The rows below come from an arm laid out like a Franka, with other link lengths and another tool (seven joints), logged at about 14 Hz.
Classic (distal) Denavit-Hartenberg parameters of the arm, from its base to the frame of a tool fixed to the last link. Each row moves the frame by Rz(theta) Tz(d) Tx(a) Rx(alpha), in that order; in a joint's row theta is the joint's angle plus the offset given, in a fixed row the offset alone. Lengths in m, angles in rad.
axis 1: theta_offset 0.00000  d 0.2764  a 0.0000  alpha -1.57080
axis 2: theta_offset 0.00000  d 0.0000  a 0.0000  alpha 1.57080
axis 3: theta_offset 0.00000  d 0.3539  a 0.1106  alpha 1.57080
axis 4: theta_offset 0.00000  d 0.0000  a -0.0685  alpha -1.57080
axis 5: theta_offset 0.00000  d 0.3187  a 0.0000  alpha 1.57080
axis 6: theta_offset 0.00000  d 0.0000  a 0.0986  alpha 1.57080
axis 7: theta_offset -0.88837  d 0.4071  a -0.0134  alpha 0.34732
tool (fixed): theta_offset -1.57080  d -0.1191  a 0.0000  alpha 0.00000
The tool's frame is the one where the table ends.
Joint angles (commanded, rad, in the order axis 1, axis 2, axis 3, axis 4, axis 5, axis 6, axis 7), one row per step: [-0.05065 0.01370 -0.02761 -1.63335 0.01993 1.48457 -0.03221]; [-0.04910 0.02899 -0.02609 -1.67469 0.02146 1.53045 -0.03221]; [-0.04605 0.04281 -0.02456 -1.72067 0.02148 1.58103 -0.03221]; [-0.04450 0.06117 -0.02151 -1.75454 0.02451 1.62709 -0.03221]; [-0.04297 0.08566 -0.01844 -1.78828 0.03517 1.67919 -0.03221]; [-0.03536 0.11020 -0.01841 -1.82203 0.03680 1.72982 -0.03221]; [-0.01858 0.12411 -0.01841 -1.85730 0.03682 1.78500 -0.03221]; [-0.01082 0.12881 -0.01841 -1.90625 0.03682 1.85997 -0.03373]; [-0.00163 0.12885 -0.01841 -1.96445 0.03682 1.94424 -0.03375]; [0.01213 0.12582 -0.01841 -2.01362 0.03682 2.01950 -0.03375]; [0.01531 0.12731 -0.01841 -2.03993 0.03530 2.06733 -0.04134]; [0.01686 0.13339 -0.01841 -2.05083 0.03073 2.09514 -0.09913]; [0.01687 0.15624 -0.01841 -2.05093 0.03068 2.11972 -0.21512]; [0.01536 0.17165 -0.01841 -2.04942 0.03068 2.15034 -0.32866]
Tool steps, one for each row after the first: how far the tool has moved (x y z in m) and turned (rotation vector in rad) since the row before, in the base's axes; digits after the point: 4 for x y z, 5 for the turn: [0.0042 0.0016 -0.0210 0.00187 0.01064 0.00197]; [0.0032 0.0020 -0.0218 0.00022 0.00924 0.00351]; [0.0046 0.0028 -0.0199 0.00288 0.00600 0.00292]; [0.0057 0.0049 -0.0229 0.00995 0.00552 0.00024]; [0.0040 0.0040 -0.0229 0.00094 0.00764 0.00542]; [0.0046 0.0084 -0.0175 -0.00127 -0.00592 0.01493]; [0.0047 0.0035 -0.0163 -0.00168 -0.02128 0.00681]; [0.0031 0.0042 -0.0163 -0.00210 -0.02594 0.00654]; [0.0035 0.0068 -0.0113 -0.00176 -0.02905 0.01145]; [0.0037 0.0012 -0.0069 -0.00151 -0.02022 0.01017]; [0.0053 0.0011 -0.0051 0.00102 -0.01234 0.06095]; [0.0089 0.0030 -0.0106 0.00929 -0.00439 0.11500]; [0.0115 0.0024 -0.0051 0.00806 -0.01931 0.11099]
